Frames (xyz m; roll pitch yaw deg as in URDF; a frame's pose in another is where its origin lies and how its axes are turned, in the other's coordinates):
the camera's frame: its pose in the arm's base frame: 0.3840 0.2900 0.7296 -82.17 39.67 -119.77
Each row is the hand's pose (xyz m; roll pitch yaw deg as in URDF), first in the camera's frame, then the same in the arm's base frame.
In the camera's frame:
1: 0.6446 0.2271 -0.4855 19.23 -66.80 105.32
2: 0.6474 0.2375 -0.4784 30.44 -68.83 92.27
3: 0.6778 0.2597 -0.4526 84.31 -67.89 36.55
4: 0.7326 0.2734 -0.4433 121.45 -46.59 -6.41
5: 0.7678 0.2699 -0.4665 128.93 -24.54 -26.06
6: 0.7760 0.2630 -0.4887 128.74 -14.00 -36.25
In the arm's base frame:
1: -0.1607 0.2441 0.0940 74.70 7.29 -15.74
2: -0.1515 0.2432 0.0850 73.11 9.69 -20.54
3: -0.1325 0.2189 0.0514 70.35 15.47 -40.02
4: -0.1399 0.1836 0.0070 61.05 17.53 -71.72
5: -0.1738 0.1716 -0.0153 50.32 9.98 -98.52
6: -0.1980 0.1754 -0.0176 45.48 2.10 -110.47

